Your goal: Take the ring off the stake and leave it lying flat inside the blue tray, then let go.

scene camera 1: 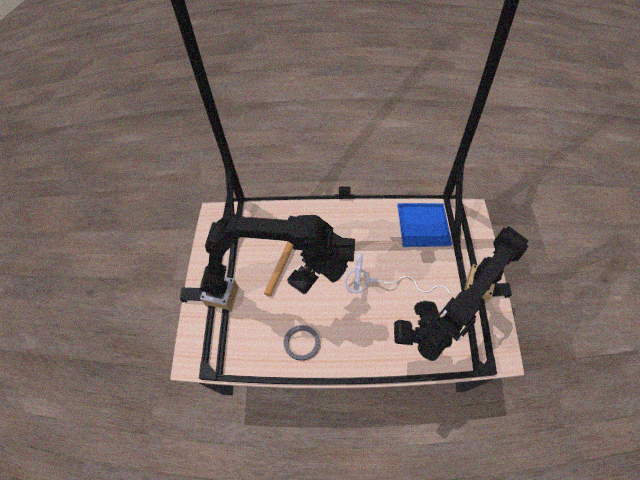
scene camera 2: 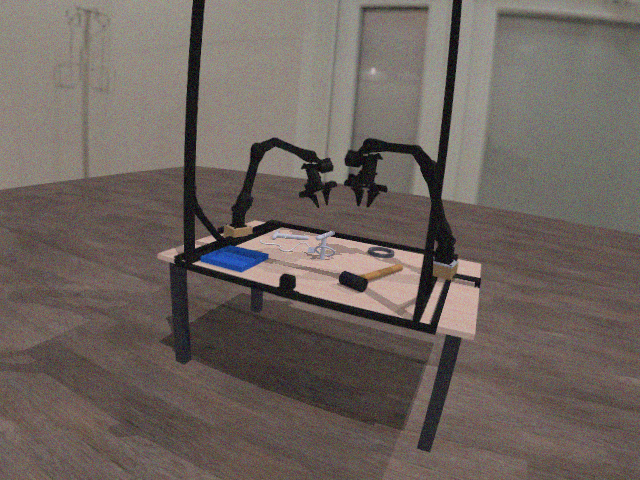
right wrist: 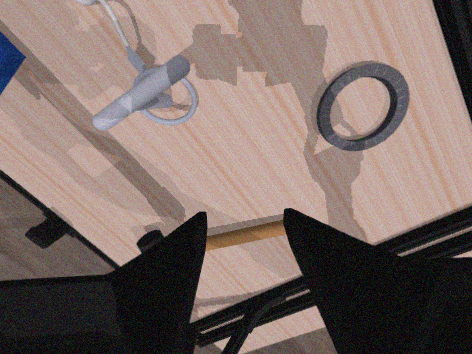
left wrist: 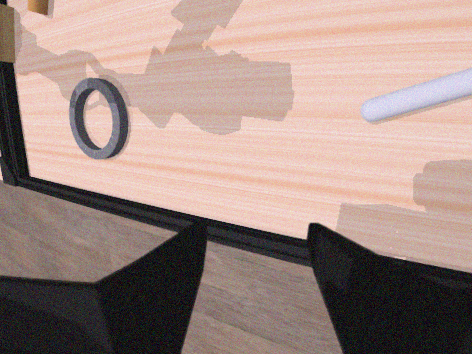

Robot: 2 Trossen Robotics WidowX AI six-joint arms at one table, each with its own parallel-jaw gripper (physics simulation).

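Pixels of known places: left gripper, fingertip midpoint: (scene camera 2: 322,206) (left wrist: 257,231); right gripper, fingertip midpoint: (scene camera 2: 363,207) (right wrist: 245,217); left arm's base, link origin: (scene camera 2: 238,226); right arm's base, link origin: (scene camera 1: 217,288) (scene camera 2: 443,261).
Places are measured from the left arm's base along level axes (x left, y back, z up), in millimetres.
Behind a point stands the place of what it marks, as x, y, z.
The pale stake (scene camera 1: 359,263) {144, -428, 52} (scene camera 2: 324,236) {146, -438, 45} (right wrist: 142,95) {178, -423, 52} stands near the table's middle, a post with a crossbar. A thin pale ring (scene camera 1: 346,282) {194, -452, -21} (scene camera 2: 333,250) {181, -463, -12} (right wrist: 195,102) {207, -438, -38} surrounds its post below the crossbar. The stake hides part of the ring in the right wrist view. The blue tray (scene camera 1: 428,241) {-105, -235, -52} (scene camera 2: 235,266) {-228, -377, -39} (right wrist: 7,60) {-54, -325, -38} sits at the back right in scene camera 1. My left gripper (scene camera 2: 322,205) {349, -194, 105} (left wrist: 257,231) {349, -194, 105} is partly open and empty, high above the table. My right gripper (scene camera 2: 364,206) {278, -511, 173} (right wrist: 245,217) {278, -511, 173} is partly open and empty, also high, above the hammer handle in its wrist view.
A dark grey ring (scene camera 1: 287,342) {468, -543, -42} (scene camera 2: 381,252) {408, -529, -41} (left wrist: 76,117) {463, -543, -45} (right wrist: 325,112) {396, -492, -42} lies on the table. A hammer (scene camera 1: 278,268) {243, -695, -25} (scene camera 2: 353,281) {20, -733, -21} (right wrist: 245,237) {237, -692, -26} lies near the right arm. A white cord (scene camera 1: 408,279) {73, -258, -50} runs from the pale ring's side. A pale rod (scene camera 2: 292,236) {223, -134, -43} (left wrist: 417,97) {255, -153, -37} lies near the left arm. Frame posts flank the table.
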